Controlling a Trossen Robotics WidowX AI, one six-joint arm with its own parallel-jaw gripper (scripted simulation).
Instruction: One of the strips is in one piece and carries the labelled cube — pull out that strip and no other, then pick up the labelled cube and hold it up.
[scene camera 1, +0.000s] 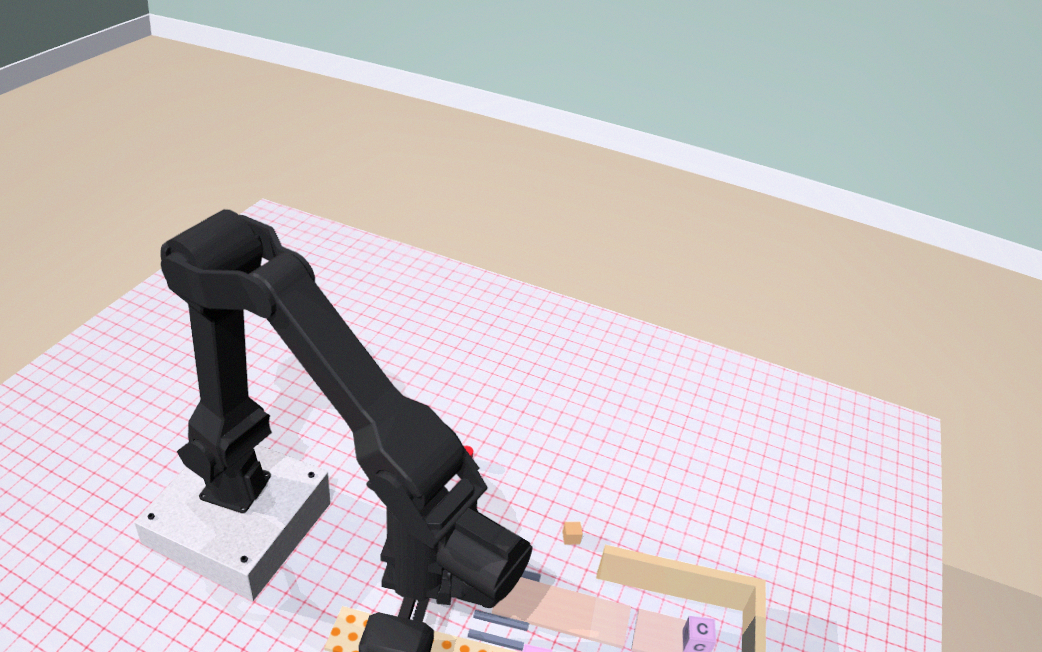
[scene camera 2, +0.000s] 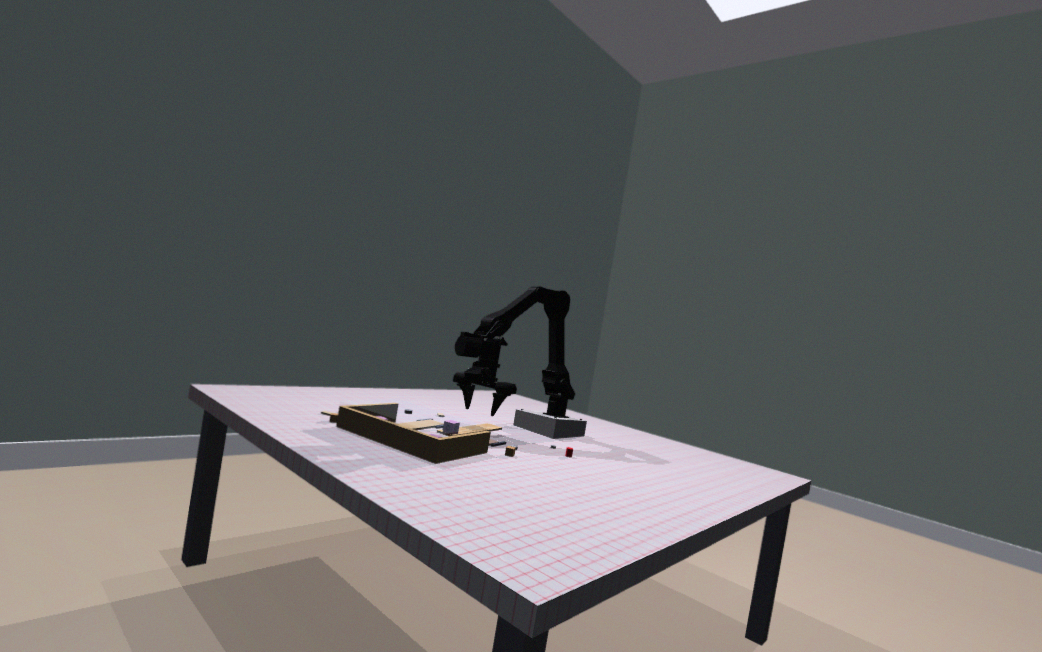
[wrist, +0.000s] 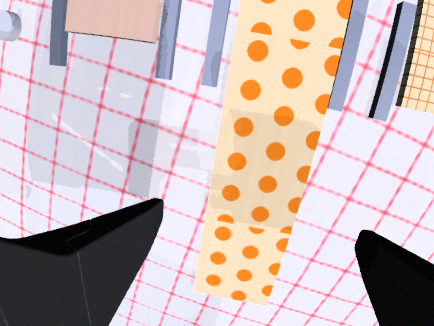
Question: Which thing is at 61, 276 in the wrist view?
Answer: My gripper.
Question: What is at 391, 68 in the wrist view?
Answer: A grey upright peg.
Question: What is my gripper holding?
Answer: Nothing.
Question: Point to my gripper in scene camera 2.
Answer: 479, 412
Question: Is my gripper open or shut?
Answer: Open.
